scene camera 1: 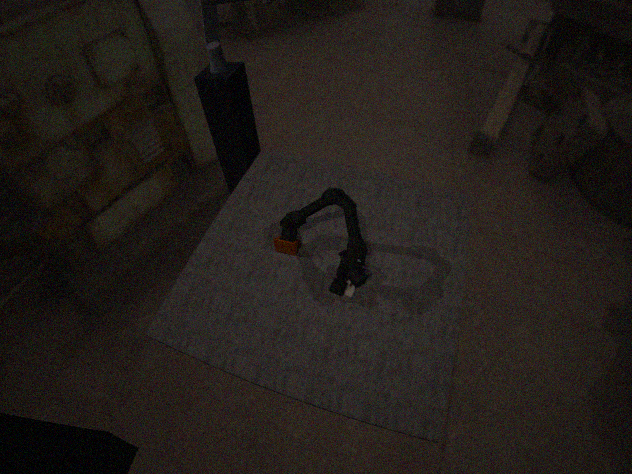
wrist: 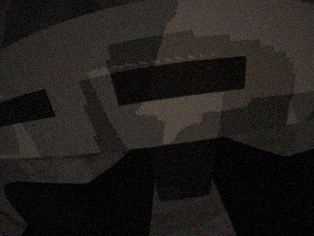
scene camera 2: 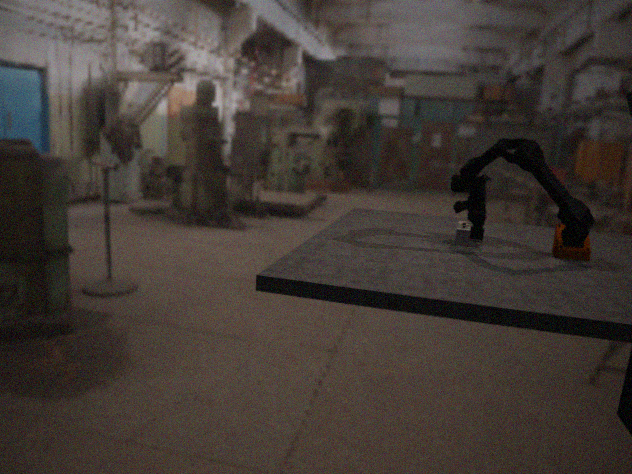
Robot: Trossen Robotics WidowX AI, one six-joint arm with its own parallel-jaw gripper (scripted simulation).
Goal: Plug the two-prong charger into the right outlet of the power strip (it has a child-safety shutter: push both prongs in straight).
Path:
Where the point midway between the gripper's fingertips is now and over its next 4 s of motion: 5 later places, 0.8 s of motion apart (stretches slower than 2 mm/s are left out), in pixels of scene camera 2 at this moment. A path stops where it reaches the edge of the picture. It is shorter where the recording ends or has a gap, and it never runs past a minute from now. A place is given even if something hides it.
My gripper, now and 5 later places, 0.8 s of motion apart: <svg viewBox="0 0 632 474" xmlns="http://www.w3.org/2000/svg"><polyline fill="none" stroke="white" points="476,236 477,236 479,236 486,237 494,238 487,215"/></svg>

